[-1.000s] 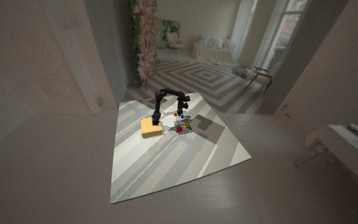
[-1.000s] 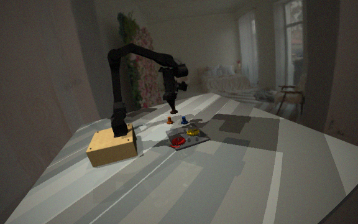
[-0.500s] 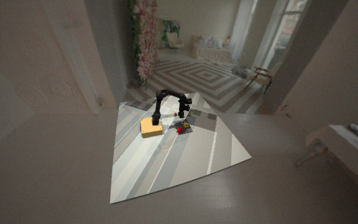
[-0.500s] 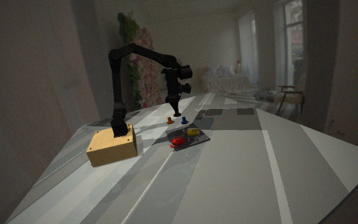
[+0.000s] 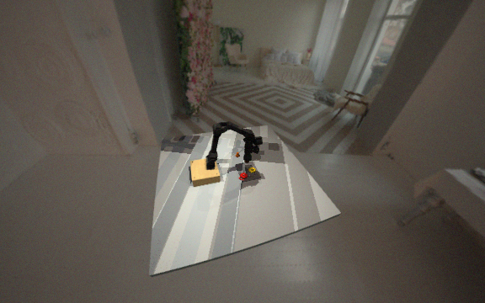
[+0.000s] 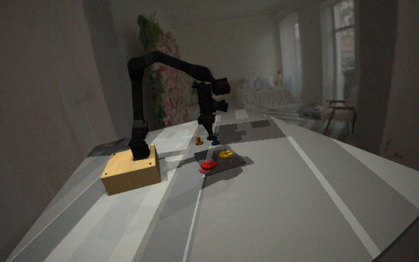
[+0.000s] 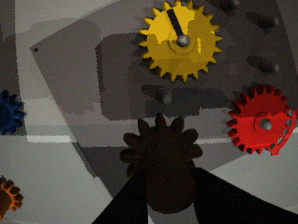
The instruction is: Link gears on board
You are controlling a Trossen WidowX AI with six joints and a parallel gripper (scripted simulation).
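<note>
Right now the red gear is 40 mm behind my gripper tip, 90 mm to the right of it and 100 mm below it. Also, from my gripper tip: orange gear (40 mm behind, 180 mm to the left, 100 mm below); blue gear (40 mm ahead, 130 mm to the left, 100 mm below); yellow gear (40 mm ahead, 40 mm to the right, 100 mm below).
</note>
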